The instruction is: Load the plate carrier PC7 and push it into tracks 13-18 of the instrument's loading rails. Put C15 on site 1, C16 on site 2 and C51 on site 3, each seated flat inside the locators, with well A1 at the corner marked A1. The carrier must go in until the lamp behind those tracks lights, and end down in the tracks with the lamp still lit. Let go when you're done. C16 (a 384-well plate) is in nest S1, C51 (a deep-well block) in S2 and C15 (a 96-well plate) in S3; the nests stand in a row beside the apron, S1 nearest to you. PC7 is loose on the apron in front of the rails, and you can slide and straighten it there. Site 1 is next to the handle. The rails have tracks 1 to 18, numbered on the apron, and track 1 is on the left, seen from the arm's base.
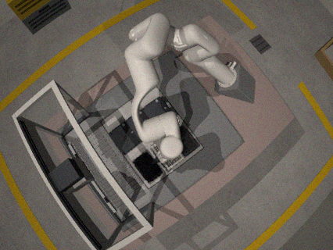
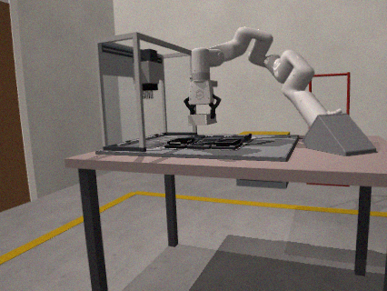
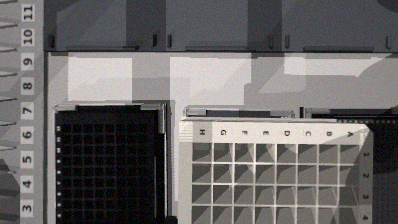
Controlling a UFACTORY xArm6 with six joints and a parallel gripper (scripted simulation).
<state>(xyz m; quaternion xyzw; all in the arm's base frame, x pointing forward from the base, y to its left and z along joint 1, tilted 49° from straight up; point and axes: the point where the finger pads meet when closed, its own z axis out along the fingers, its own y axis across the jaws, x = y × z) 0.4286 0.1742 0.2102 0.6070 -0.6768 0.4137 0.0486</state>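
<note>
Right now the plate carrier PC7 is 18 cm to the right of my hand, 11 cm below it and 4 cm behind it. From my hand the other things lie so: black 96-well plate: 11 cm below, 10 cm ahead, 3 cm to the right; then pale well plate: 1 cm below; then A1 mark: 12 cm below, 6 cm behind, 5 cm to the right.
</note>
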